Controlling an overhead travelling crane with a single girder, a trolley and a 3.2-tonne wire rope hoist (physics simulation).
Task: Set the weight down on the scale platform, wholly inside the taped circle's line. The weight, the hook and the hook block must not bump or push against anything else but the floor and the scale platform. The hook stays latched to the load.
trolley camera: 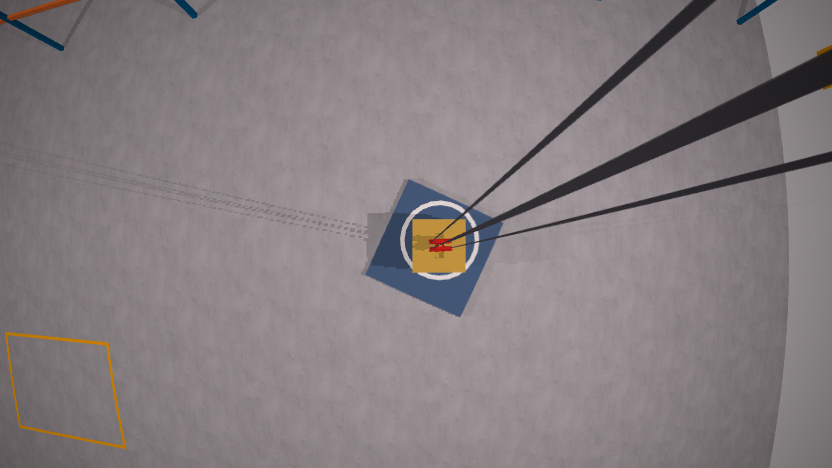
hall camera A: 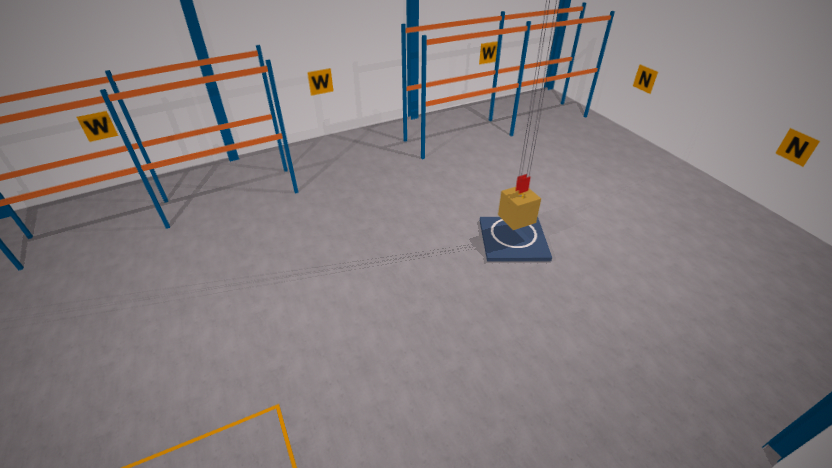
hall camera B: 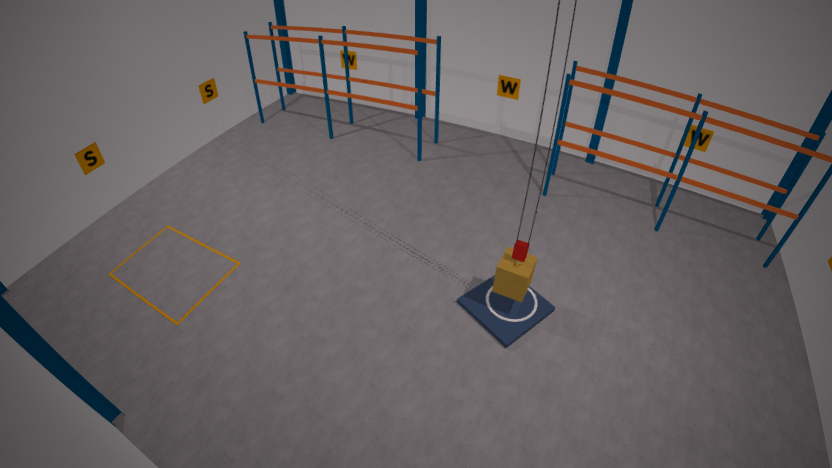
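Observation:
The yellow weight (hall camera A: 517, 214) (hall camera B: 513, 282) (trolley camera: 453, 263) hangs upright above the blue scale platform (hall camera A: 536, 251) (hall camera B: 505, 335) (trolley camera: 456, 298), with its dark shadow on the platform's left part. In the trolley view it covers the middle of the white taped circle (hall camera A: 514, 246) (hall camera B: 512, 319) (trolley camera: 439, 203), and its two lower corners overlap the line. The red hook block (hall camera A: 523, 183) (hall camera B: 520, 250) (trolley camera: 445, 248) hangs on the ropes above the weight. My hook (hall camera A: 524, 195) (hall camera B: 516, 263) (trolley camera: 440, 245) is small in view, at the weight's top, and carries it.
Blue and orange racks (hall camera A: 423, 98) (hall camera B: 325, 87) stand along the W wall, away from the load. An orange marked rectangle (hall camera A: 203, 434) (hall camera B: 203, 245) (trolley camera: 72, 436) lies on the floor, well apart from the platform. The N wall (hall camera A: 727, 110) is right of the platform in hall camera A.

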